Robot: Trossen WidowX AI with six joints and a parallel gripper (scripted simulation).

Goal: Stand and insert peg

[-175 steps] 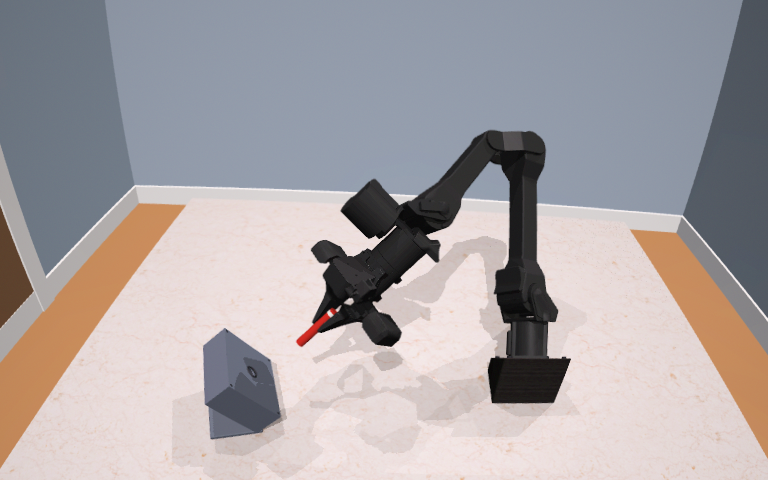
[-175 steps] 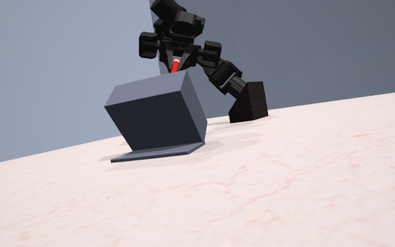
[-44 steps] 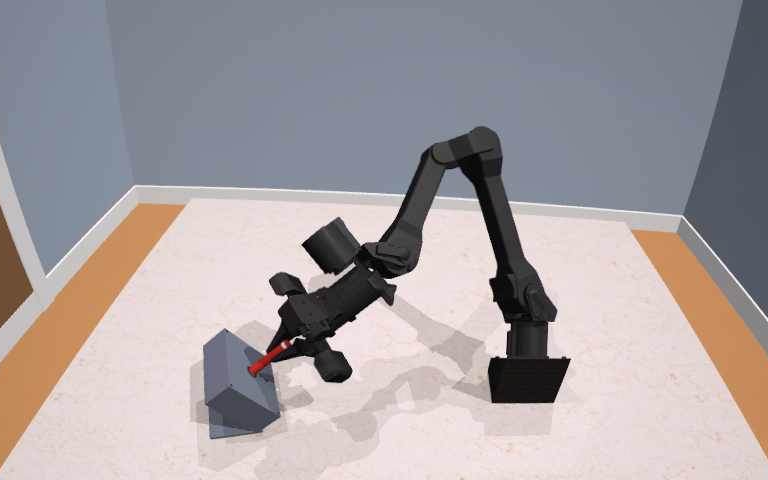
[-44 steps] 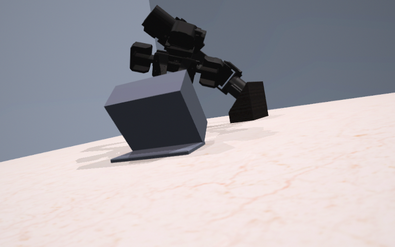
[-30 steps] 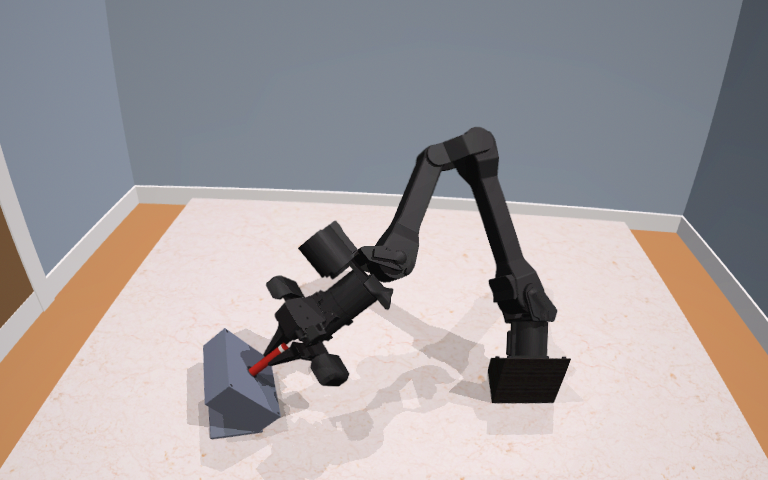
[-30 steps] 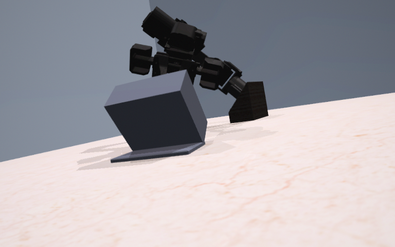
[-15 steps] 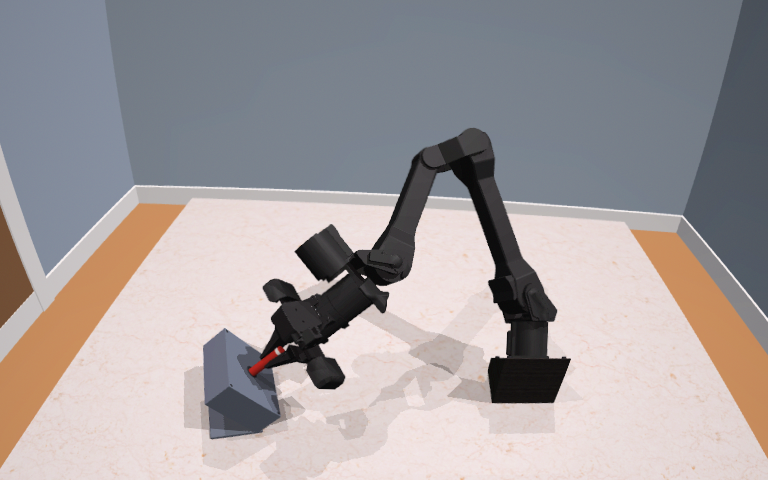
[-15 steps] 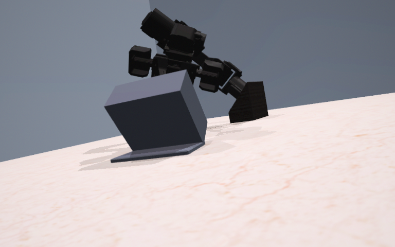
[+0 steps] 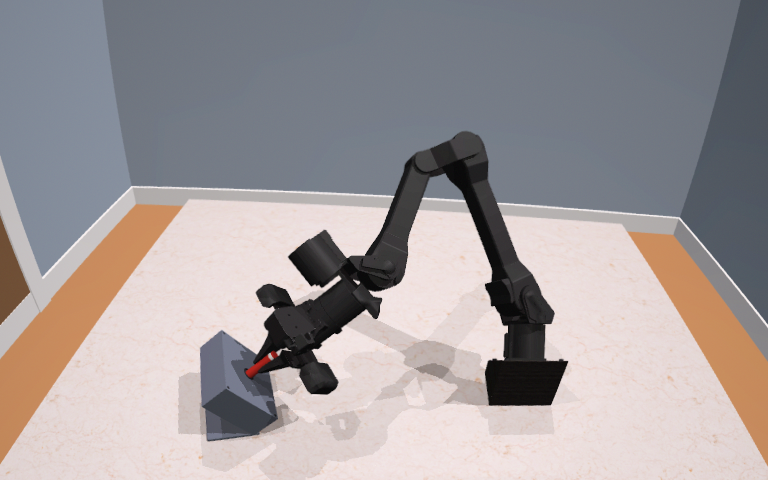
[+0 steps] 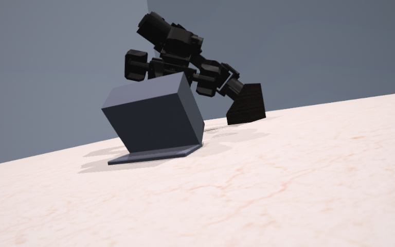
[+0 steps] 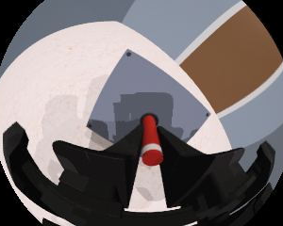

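The red peg lies 10 mm to the right of my gripper tip, 10 mm behind it and 10 mm above it. The rest, counted from my gripper tip: grey sloped panel: 30 mm below, 30 mm ahead, 20 mm to the left; grey foot plate: 90 mm below, 50 mm ahead, 30 mm to the left.
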